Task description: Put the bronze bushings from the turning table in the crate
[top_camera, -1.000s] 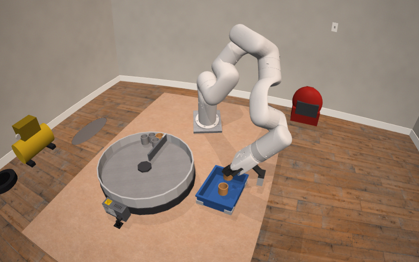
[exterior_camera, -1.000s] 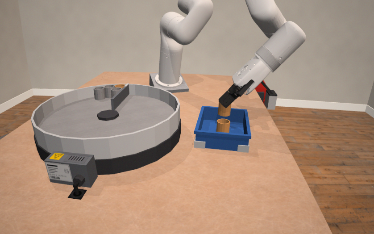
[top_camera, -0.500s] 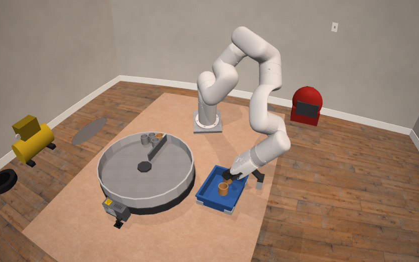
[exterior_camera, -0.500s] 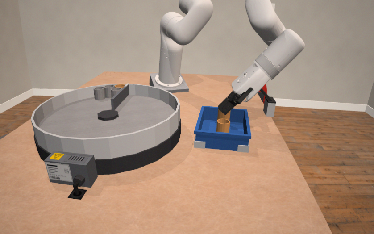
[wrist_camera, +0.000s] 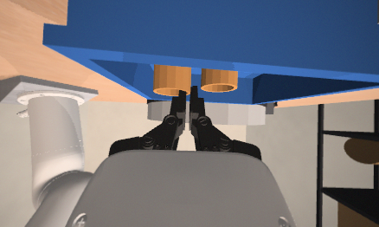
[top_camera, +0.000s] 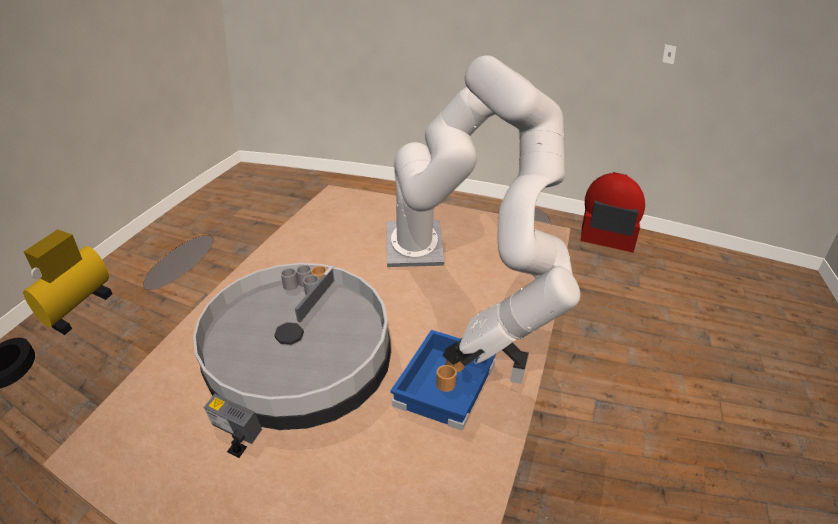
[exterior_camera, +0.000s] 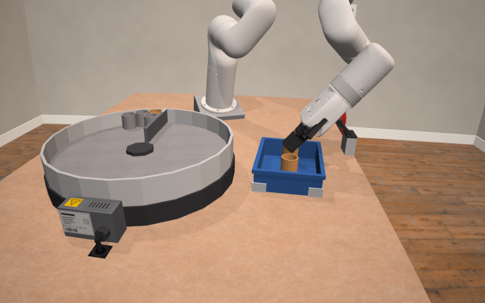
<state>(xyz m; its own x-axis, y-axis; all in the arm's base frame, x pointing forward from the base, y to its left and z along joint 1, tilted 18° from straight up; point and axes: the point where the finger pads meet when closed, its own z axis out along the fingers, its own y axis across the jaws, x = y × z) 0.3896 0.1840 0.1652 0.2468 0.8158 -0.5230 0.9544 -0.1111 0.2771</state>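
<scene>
Now: hand 40 mm above the blue crate, 30 mm short of it and 10 mm to the left of it. From my hand the other things lie so: turning table: 350 mm to the right, 30 mm ahead, 10 mm below.
</scene>
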